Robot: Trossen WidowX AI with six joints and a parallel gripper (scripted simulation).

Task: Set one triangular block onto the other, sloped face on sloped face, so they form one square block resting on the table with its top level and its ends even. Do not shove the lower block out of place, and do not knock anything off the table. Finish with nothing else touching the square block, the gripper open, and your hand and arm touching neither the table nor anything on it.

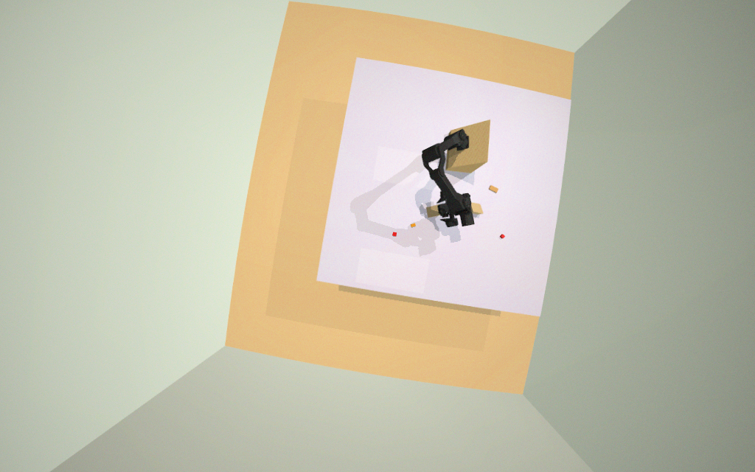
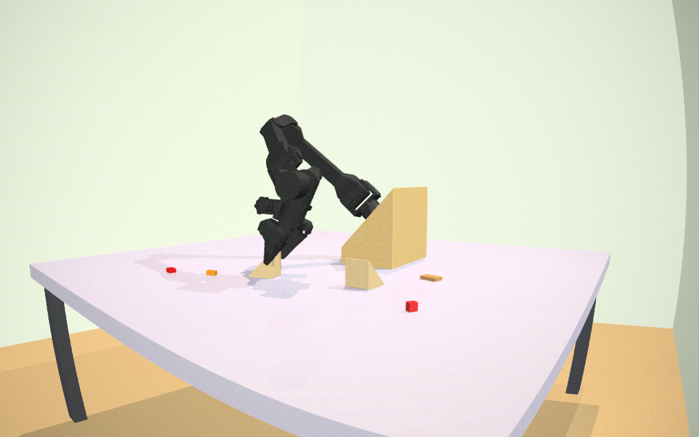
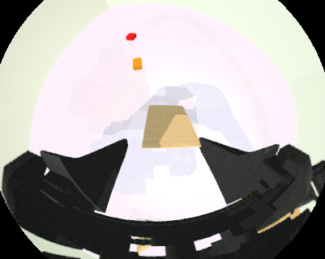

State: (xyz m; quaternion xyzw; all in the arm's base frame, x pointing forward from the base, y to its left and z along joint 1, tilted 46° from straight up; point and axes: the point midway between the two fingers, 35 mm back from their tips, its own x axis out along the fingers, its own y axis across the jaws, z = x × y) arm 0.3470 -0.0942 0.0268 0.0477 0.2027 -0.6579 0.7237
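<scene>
My gripper tip is now 13 cm to the left of the orange block, 8 cm short of it and 3 cm above it. Also, from my gripper tip: flat tan tile 32 cm to the left, 15 cm behind, 3 cm below; red cube 38 cm to the left, 12 cm ahead, 3 cm below.
</scene>
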